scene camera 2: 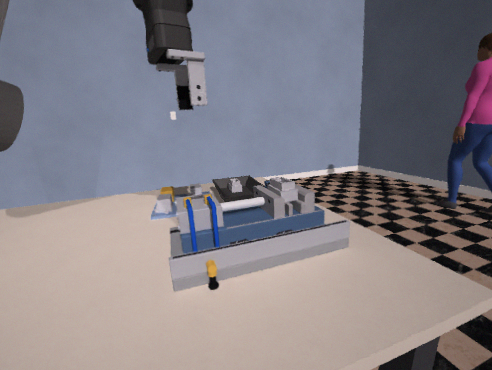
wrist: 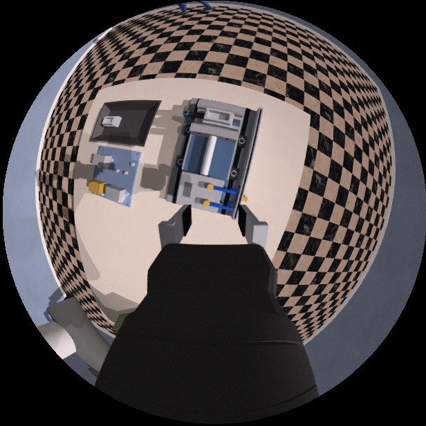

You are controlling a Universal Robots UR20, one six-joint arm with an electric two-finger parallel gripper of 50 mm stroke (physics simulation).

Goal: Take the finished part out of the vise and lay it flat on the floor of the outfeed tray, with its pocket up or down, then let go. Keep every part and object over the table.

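Places are measured from the arm's base along level axes (x right, y ahead, z up), in metres.
Pixels of known places: gripper, fingertip midpoint: (scene camera 2: 191, 107).
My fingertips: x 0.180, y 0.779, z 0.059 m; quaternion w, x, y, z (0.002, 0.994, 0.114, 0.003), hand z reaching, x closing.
Observation:
For each thing: its top centre in the pictures, then the offset to it from my fingertips. "spot": a spot on its surface instead.
- finished part, middle of its top: (scene camera 2: 281, 179) dx -0.031, dy +0.159, dz -0.134 m
- vise, middle of its top: (scene camera 2: 249, 192) dx -0.028, dy +0.091, dz -0.150 m
- dark outfeed tray, surface spot: (scene camera 2: 252, 184) spot: dx -0.351, dy +0.213, dz -0.220 m
- small grey part, middle of its top: (scene camera 2: 234, 180) dx -0.374, dy +0.159, dz -0.202 m
The finished part (scene camera 2: 282, 183) (wrist: 219, 118), a light grey block with its pocket up, sits in the jaws at the far end of the vise (scene camera 2: 300, 220) (wrist: 223, 157). The vise has a blue bed and a white rod. The dark outfeed tray (scene camera 2: 252, 184) (wrist: 134, 125) stands beyond the vise in the scene view and at the upper left in the wrist view. Another small grey part (scene camera 2: 235, 185) (wrist: 111, 121) lies in it. My gripper (scene camera 2: 192, 106) (wrist: 214, 214) is open and empty, high above the table, off the vise's near end. The scene view shows its fingers nearly edge-on.
Two blue hoses (scene camera 2: 191, 225) (wrist: 222, 189) with yellow fittings rise at the vise's near end. A long grey wall (scene camera 2: 260, 255) runs along its side. A blue board (wrist: 117, 165) with grey and yellow blocks lies beside the tray. A person (scene camera 2: 481, 95) stands beyond the table.

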